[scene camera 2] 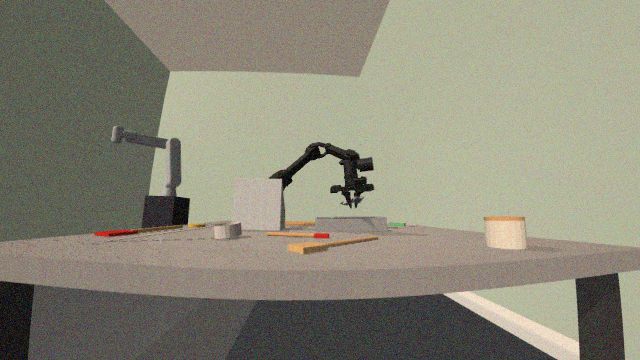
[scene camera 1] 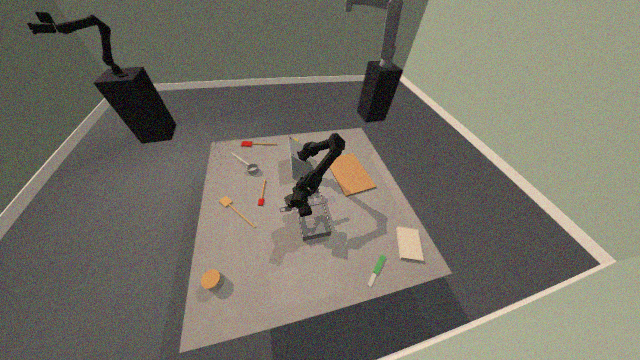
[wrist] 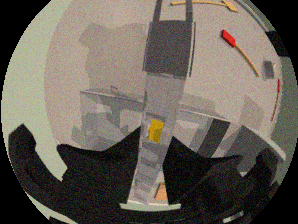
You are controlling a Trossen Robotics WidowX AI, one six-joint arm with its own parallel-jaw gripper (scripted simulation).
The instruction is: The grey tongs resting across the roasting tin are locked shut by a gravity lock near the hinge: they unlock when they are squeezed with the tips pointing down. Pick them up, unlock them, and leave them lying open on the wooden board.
In view: the gripper (wrist: 151, 130), a pale block (scene camera 1: 409, 244), a cork-topped tub (scene camera 2: 507, 232) and a roasting tin (wrist: 107, 116).
The wrist view misses the pale block, which is hidden by the gripper. The wrist view misses the cork-topped tub: it is out of frame.
